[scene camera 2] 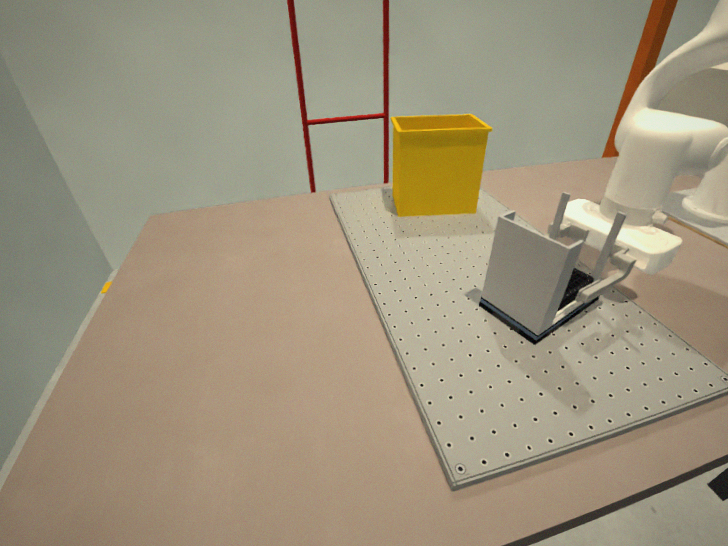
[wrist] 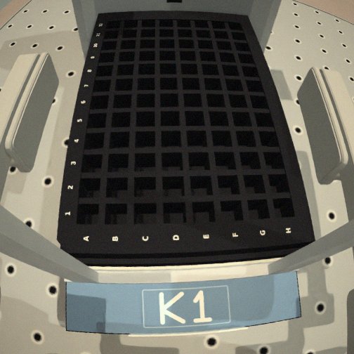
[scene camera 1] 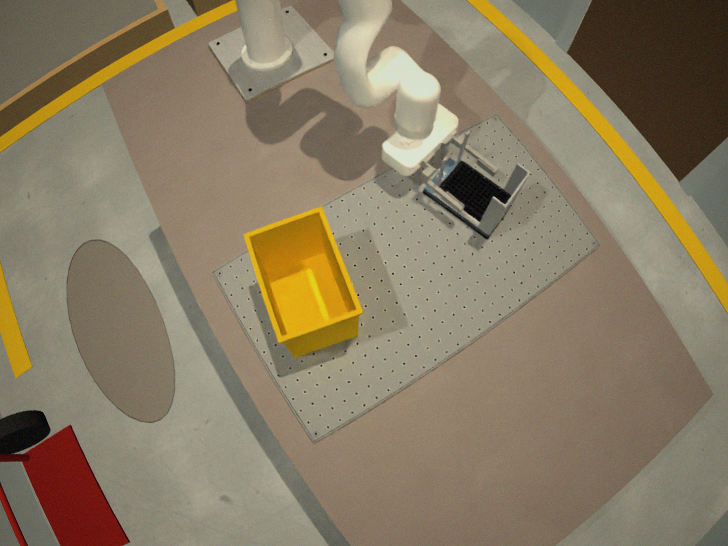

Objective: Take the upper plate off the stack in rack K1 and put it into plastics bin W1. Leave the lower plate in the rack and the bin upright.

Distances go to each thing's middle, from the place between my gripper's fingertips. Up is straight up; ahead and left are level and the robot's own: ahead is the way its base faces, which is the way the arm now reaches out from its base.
I see my gripper 2 cm above the black plate [scene camera 1: 474,190]. Also, from my hand: yellow plastics bin W1 [scene camera 1: 312,304]: 6 cm ahead, 37 cm to the right, 3 cm above.
